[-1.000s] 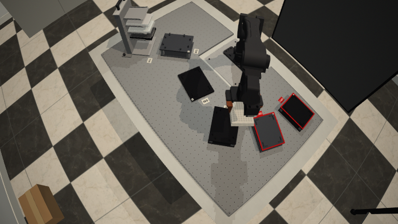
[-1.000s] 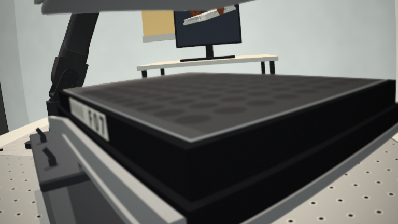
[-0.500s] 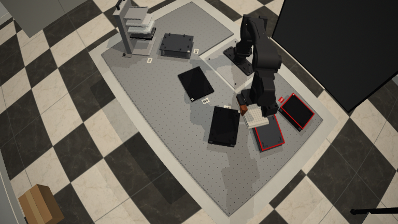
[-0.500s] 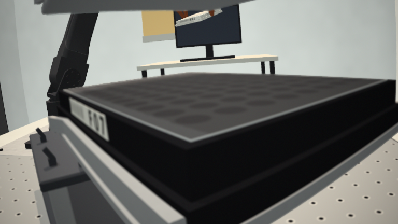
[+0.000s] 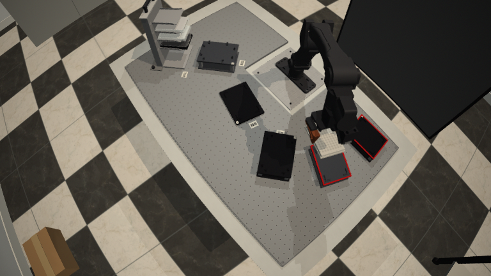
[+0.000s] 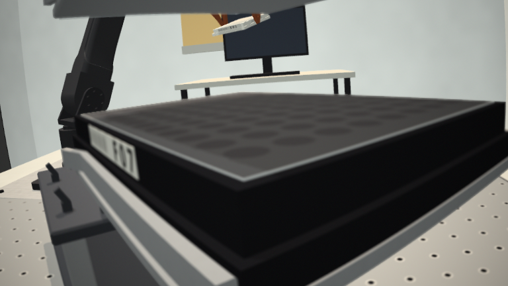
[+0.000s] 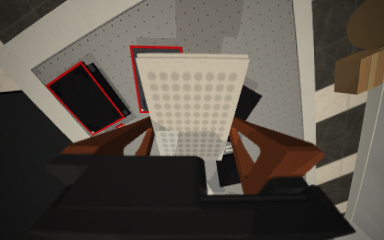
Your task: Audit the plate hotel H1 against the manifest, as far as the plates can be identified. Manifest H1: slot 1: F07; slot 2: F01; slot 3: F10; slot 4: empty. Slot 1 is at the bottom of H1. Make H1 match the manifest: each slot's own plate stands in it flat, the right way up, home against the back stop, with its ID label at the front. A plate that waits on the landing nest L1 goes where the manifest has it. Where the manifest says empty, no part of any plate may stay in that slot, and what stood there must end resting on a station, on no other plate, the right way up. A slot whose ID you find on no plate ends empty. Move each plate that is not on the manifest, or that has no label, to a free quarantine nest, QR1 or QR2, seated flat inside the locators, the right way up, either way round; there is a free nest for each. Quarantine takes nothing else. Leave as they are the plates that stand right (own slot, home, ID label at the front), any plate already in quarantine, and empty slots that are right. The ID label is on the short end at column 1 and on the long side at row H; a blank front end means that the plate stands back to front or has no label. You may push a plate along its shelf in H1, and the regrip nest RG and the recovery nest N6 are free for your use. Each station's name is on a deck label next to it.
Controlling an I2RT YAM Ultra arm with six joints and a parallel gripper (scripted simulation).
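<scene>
My hand is 5 cm past the red-framed quarantine nest, 6 cm to the right of it and 20 cm above it. The rest, counted from my hand: red-framed nest: 25 cm behind, 9 cm to the left, 20 cm below; black landing nest L1: 9 cm ahead, 9 cm to the right, 19 cm below; white well plate: right at my hand.
</scene>
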